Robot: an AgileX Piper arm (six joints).
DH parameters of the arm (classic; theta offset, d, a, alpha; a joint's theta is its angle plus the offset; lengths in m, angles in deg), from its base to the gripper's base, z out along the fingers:
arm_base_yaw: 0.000 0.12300 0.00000 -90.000
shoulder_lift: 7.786 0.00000 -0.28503 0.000
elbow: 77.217 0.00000 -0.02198 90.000
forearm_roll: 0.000 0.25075 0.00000 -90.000
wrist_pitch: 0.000 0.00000 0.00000 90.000
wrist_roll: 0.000 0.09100 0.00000 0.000
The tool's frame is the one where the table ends.
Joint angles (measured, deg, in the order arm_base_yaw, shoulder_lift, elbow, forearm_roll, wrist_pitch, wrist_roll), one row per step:
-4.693 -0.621 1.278 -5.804 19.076 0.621
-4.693 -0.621 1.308 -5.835 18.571 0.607
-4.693 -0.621 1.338 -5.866 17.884 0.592
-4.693 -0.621 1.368 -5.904 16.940 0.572
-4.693 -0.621 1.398 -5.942 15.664 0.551
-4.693 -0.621 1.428 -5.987 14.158 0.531
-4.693 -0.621 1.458 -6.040 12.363 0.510
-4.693 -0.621 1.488 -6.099 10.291 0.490
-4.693 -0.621 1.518 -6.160 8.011 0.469
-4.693 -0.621 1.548 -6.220 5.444 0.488
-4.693 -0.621 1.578 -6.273 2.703 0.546
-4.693 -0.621 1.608 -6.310 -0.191 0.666
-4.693 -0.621 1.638 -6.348 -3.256 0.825
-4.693 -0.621 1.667 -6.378 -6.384 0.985
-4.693 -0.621 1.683 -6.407 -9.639 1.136
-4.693 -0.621 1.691 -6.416 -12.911 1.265
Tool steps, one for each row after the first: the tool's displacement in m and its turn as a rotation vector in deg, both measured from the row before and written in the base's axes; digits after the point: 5 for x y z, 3 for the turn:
0.00021 0.00004 0.00060 -0.087 -0.466 0.052
0.00028 0.00007 0.00088 -0.104 -0.647 0.071
0.00036 0.00010 0.00128 -0.139 -0.900 0.098
0.00045 0.00015 0.00180 -0.169 -1.229 0.133
0.00047 0.00018 0.00216 -0.196 -1.456 0.156
0.00049 0.00023 0.00262 -0.231 -1.742 0.187
0.00045 0.00029 0.00307 -0.260 -2.015 0.217
0.00036 0.00034 0.00341 -0.282 -2.221 0.240
0.00024 0.00041 0.00387 -0.267 -2.509 0.271
0.00006 0.00046 0.00415 -0.236 -2.685 0.294
-0.00016 0.00052 0.00439 -0.172 -2.842 0.320
-0.00041 0.00057 0.00464 -0.150 -3.014 0.350
-0.00068 0.00061 0.00471 -0.148 -3.076 0.368
-0.00100 0.00066 0.00493 -0.170 -3.213 0.391
-0.00130 0.00068 0.00494 -0.175 -3.237 0.398

